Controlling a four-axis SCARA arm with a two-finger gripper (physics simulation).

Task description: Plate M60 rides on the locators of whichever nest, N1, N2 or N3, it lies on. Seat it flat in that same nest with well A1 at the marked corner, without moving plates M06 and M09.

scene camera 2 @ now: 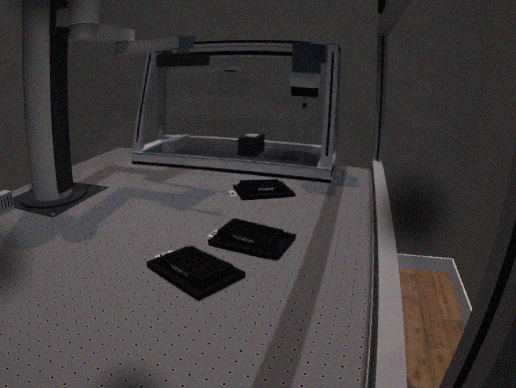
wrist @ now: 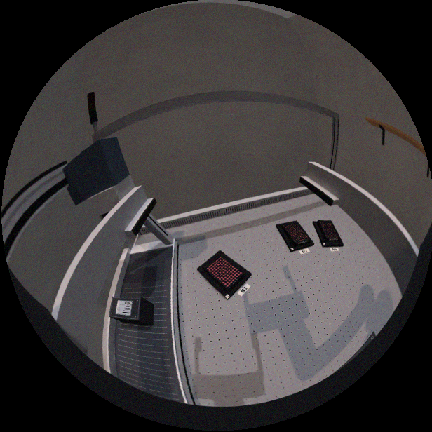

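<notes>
Three dark nests each carry a dark well plate. Nest N1 [wrist: 227, 296] holds a plate [scene camera 2: 265, 189] [wrist: 224, 270] nearest the gantry frame. Nest N2 [scene camera 2: 270, 254] holds the middle plate [scene camera 2: 255, 231] [wrist: 298, 232]. Nest N3 [scene camera 2: 199, 294] holds the plate [scene camera 2: 196, 261] [wrist: 329, 230] farthest from the gantry. Plate names are unreadable, so I cannot tell which is M60, nor which plate rides up. Small white marks show at nest corners in the wrist view; well A1 cannot be made out. My gripper [wrist: 228, 178] is open and empty, high above the table, its fingers wide apart.
A gantry frame [scene camera 2: 230, 166] stands at the back, with a black box [scene camera 2: 251, 144] [wrist: 132, 310] on its deck and a blue-grey head [scene camera 2: 308, 57] [wrist: 97, 170] on its beam. The arm's column [scene camera 2: 41, 100] stands at the left. A pale rail [scene camera 2: 389, 280] runs along the right edge.
</notes>
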